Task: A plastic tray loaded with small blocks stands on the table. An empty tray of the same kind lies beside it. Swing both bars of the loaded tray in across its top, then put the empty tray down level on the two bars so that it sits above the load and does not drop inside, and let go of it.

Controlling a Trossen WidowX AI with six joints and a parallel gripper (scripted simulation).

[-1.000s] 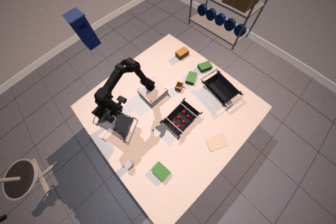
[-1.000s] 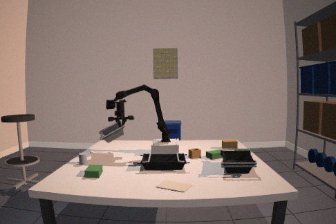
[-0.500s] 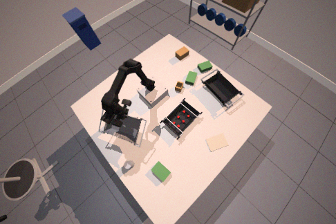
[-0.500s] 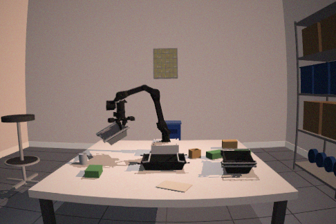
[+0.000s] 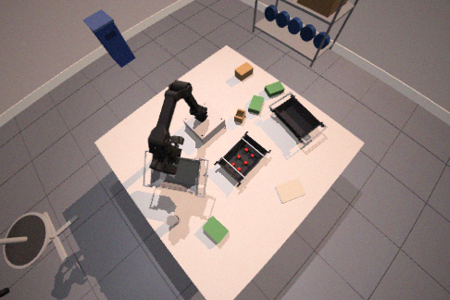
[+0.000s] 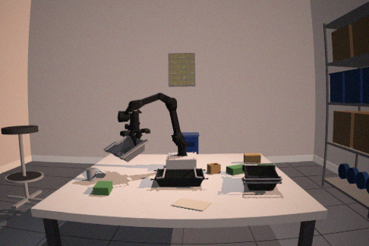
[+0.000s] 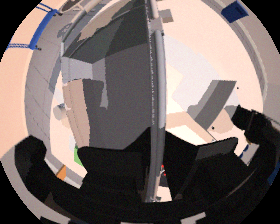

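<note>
Now: the grey wire-handled tray 7 cm to the right of my gripper tip and 4 cm ahead of it. Also, from my gripper tip: beige pad 57 cm ahead, 28 cm to the left, 18 cm below.
</note>
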